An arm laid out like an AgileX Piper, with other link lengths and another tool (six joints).
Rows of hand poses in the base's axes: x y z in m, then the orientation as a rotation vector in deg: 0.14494, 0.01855, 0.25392, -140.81, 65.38, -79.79; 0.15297, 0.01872, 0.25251, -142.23, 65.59, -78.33; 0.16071, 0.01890, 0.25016, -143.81, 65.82, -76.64; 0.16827, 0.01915, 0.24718, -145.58, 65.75, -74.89; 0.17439, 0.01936, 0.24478, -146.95, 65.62, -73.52; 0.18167, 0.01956, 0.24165, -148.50, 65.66, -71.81; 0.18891, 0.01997, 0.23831, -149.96, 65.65, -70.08; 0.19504, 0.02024, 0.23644, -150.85, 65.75, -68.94; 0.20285, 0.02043, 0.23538, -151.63, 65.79, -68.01
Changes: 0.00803, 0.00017, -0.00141, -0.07, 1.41, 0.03; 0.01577, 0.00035, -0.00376, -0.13, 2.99, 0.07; 0.02333, 0.00060, -0.00674, -0.31, 4.67, 0.29; 0.02945, 0.00081, -0.00914, -0.46, 5.96, 0.50; 0.03673, 0.00101, -0.01227, -0.56, 7.51, 0.63; 0.04397, 0.00142, -0.01561, -0.61, 9.02, 0.80; 0.05010, 0.00169, -0.01748, -0.61, 9.98, 0.84; 0.05791, 0.00188, -0.01854, -0.65, 10.80, 0.89
